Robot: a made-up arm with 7 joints. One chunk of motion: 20 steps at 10 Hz.
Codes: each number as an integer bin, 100 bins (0 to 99) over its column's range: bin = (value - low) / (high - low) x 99, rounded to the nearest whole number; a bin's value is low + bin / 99 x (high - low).
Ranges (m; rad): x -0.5..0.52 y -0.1..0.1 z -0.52..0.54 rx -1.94..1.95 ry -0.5..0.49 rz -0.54..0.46
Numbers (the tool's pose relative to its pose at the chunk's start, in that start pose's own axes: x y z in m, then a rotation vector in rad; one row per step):
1: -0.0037 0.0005 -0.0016 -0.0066 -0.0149 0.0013
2: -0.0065 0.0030 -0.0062 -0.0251 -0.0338 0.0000
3: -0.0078 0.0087 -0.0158 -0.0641 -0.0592 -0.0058
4: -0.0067 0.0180 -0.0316 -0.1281 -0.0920 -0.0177
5: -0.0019 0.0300 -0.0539 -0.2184 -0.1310 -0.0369
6: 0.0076 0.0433 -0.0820 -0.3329 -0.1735 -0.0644
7: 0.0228 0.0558 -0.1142 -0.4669 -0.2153 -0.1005
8: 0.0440 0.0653 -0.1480 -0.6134 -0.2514 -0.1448
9: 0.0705 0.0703 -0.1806 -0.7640 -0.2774 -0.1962
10: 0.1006 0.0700 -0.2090 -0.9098 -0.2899 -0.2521
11: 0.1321 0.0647 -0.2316 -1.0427 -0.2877 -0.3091
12: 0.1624 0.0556 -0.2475 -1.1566 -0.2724 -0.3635
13: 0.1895 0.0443 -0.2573 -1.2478 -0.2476 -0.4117
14: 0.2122 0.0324 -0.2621 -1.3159 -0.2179 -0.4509
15: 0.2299 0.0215 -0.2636 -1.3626 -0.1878 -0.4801
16: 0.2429 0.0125 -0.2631 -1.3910 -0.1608 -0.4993
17: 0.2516 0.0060 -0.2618 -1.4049 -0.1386 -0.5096
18: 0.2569 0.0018 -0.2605 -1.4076 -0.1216 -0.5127
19: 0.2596 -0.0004 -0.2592 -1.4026 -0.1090 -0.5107
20: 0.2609 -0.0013 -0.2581 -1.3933 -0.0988 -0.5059
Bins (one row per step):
1: 48 50 48 49 49 54
2: 48 51 48 49 47 53
3: 48 54 47 48 44 53
4: 48 58 46 46 41 52
5: 48 64 44 44 37 50
6: 49 71 41 41 33 47
7: 51 77 38 37 28 44
8: 53 82 35 34 25 39
9: 55 84 32 30 22 34
10: 58 84 29 26 21 29
11: 61 82 27 23 21 23
12: 64 77 25 20 23 17
13: 67 71 25 18 25 13
14: 69 66 24 16 28 9
15: 71 60 24 15 31 6
16: 72 56 24 14 34 4
17: 73 52 24 14 36 3
18: 73 50 24 14 38 3
19: 74 49 24 14 39 3
20: 74 49 24 14 40 3

